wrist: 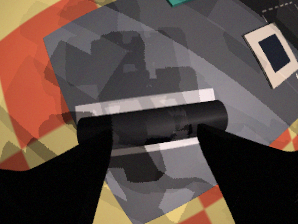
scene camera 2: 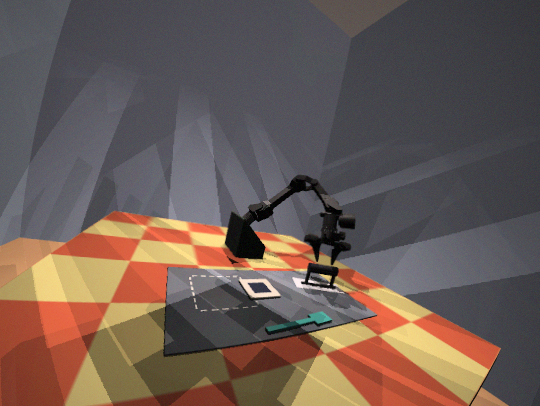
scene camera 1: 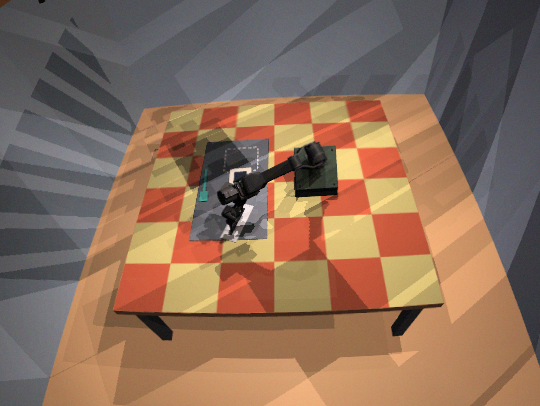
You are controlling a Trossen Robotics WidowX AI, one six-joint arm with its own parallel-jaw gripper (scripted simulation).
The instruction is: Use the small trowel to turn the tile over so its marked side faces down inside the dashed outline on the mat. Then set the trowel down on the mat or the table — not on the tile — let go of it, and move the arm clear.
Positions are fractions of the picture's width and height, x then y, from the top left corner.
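Open and empty: my gripper (wrist: 0.52,0.60). A trowel (scene camera 2: 0.61,0.67) is present, visible in the wrist view as well: the trowel (wrist: 0.48,0.56). A grey mat (scene camera 2: 0.35,0.81) is there too; scene camera 1 shows the mat (scene camera 1: 0.39,0.55), as does the wrist view (wrist: 0.32,0.26).
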